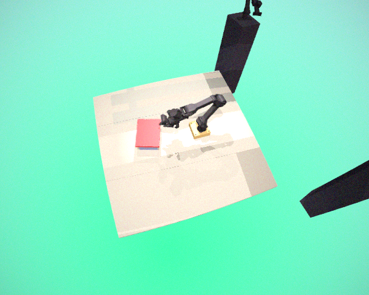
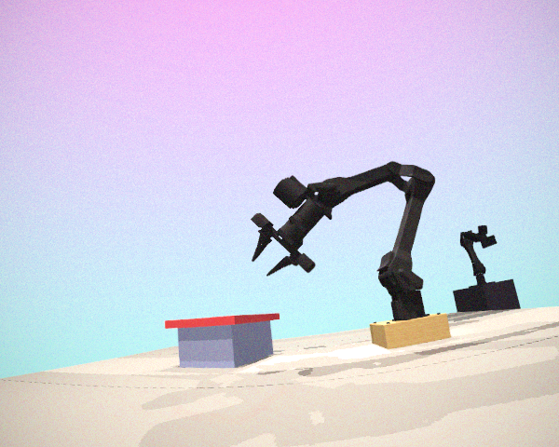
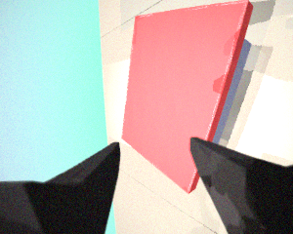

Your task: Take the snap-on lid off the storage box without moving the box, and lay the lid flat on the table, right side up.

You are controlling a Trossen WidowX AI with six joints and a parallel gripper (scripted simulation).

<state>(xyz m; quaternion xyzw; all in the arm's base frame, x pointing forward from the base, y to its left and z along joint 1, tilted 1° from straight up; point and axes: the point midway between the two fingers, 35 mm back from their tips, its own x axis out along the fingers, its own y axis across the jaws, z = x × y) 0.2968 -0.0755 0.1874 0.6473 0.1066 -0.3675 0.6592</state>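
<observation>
Right now my gripper tip is 90 mm short of the red lid, 50 mm to the left of it and 110 mm above it. Also, from my gripper tip: storage box: 90 mm ahead, 50 mm to the right, 160 mm below.
</observation>
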